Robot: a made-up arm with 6 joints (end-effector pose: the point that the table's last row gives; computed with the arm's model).
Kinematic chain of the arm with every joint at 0, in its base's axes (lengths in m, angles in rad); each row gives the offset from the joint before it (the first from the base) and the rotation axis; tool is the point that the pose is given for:
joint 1: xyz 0 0 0.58 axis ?
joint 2: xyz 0.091 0 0 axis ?
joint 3: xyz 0 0 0.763 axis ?
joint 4: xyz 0 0 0.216 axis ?
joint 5: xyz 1.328 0 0 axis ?
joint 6: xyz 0.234 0 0 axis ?
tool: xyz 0 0 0
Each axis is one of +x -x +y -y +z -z.
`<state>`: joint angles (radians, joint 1 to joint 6).
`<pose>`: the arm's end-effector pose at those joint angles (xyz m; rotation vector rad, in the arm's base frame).
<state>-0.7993 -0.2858 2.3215 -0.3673 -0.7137 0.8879</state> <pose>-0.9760 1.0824 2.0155 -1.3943 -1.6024 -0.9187</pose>
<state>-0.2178 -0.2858 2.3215 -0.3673 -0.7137 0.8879</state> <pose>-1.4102 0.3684 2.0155 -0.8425 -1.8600 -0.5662</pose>
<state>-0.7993 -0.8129 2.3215 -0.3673 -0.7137 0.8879</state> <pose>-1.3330 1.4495 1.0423 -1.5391 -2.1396 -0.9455</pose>
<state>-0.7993 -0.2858 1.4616 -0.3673 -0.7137 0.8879</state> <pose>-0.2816 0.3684 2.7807 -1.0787 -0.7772 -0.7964</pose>
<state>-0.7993 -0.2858 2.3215 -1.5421 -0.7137 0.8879</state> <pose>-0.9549 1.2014 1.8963 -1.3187 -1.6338 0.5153</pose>
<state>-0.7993 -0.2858 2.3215 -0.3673 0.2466 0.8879</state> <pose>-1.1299 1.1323 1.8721 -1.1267 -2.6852 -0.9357</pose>
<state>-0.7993 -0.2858 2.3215 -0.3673 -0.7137 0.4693</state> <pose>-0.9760 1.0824 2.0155 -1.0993 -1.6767 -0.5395</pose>
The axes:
joint 1: +z
joint 2: +y
joint 3: -y
joint 4: -x
joint 5: -y
joint 6: -x

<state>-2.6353 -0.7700 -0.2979 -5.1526 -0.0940 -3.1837</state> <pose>-0.7583 -0.3978 2.0217 0.1844 -2.2775 -1.1802</pose>
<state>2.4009 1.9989 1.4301 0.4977 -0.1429 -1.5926</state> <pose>-1.6127 1.4961 -0.4195 -0.1967 1.3334 1.6529</pose>
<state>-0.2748 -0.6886 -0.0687 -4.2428 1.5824 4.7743</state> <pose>0.6542 0.0324 2.0287 -0.8560 -0.0346 1.1006</pose>
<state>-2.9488 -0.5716 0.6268 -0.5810 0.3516 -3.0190</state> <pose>0.0137 0.0477 2.7664 0.3254 -1.5630 0.6419</pose>
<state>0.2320 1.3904 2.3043 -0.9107 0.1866 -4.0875</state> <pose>1.5659 0.3347 2.0988 -0.9836 -0.8917 -0.5721</pose>
